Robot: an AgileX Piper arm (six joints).
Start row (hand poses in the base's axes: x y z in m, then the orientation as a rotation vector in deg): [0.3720, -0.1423, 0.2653, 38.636, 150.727, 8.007]
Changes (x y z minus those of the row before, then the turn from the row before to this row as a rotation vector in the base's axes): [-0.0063, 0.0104, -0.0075, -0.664, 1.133, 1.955]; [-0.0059, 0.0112, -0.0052, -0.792, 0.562, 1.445]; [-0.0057, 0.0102, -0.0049, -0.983, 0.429, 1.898]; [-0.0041, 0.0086, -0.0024, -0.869, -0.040, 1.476]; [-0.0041, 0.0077, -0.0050, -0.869, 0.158, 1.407]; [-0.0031, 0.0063, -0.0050, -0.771, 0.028, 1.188]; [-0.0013, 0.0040, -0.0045, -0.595, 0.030, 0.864]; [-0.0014, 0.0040, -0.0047, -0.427, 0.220, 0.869]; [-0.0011, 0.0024, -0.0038, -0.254, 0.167, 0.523]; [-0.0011, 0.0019, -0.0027, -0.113, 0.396, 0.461]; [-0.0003, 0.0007, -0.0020, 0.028, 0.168, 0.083]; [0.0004, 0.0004, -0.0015, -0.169, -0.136, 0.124]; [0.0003, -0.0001, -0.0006, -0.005, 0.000, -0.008]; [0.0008, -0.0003, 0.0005, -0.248, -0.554, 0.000]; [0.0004, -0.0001, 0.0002, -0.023, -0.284, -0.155]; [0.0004, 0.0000, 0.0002, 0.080, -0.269, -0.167]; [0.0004, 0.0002, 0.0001, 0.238, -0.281, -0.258]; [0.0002, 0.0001, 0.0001, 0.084, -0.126, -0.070]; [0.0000, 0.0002, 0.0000, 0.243, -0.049, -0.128]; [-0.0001, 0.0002, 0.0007, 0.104, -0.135, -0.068]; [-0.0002, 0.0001, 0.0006, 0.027, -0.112, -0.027]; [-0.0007, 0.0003, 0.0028, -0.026, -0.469, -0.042]
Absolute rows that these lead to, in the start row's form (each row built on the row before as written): [0.3657, -0.1319, 0.2578, 36.113, 152.451, 7.354]; [0.3598, -0.1207, 0.2526, 34.068, 153.403, 6.541]; [0.3541, -0.1105, 0.2477, 31.316, 154.319, 5.627]; [0.3500, -0.1019, 0.2453, 29.065, 154.625, 4.866]; [0.3459, -0.0942, 0.2403, 26.937, 155.075, 4.040]; [0.3428, -0.0879, 0.2353, 25.109, 155.326, 3.314]; [0.3415, -0.0839, 0.2308, 23.769, 155.501, 2.738]; [0.3401, -0.0799, 0.2261, 22.494, 155.867, 2.354]; [0.3390, -0.0775, 0.2223, 21.730, 156.117, 2.120]; [0.3379, -0.0756, 0.2196, 21.116, 156.589, 2.020]; [0.3376, -0.0749, 0.2176, 21.030, 156.773, 2.051]; [0.3380, -0.0745, 0.2161, 20.798, 156.649, 1.876]; [0.3383, -0.0746, 0.2155, 20.808, 156.647, 1.867]; [0.3391, -0.0749, 0.2160, 20.677, 156.080, 1.624]; [0.3395, -0.0750, 0.2162, 20.850, 155.769, 1.599]; [0.3399, -0.0750, 0.2164, 21.070, 155.478, 1.708]; [0.3403, -0.0748, 0.2165, 21.458, 155.170, 2.008]; [0.3405, -0.0747, 0.2166, 21.563, 155.039, 2.124]; [0.3405, -0.0745, 0.2166, 21.802, 154.984, 2.426]; [0.3404, -0.0743, 0.2173, 21.909, 154.845, 2.572]; [0.3402, -0.0742, 0.2179, 21.940, 154.731, 2.621]; [0.3395, -0.0739, 0.2207, 21.931, 154.258, 2.658]
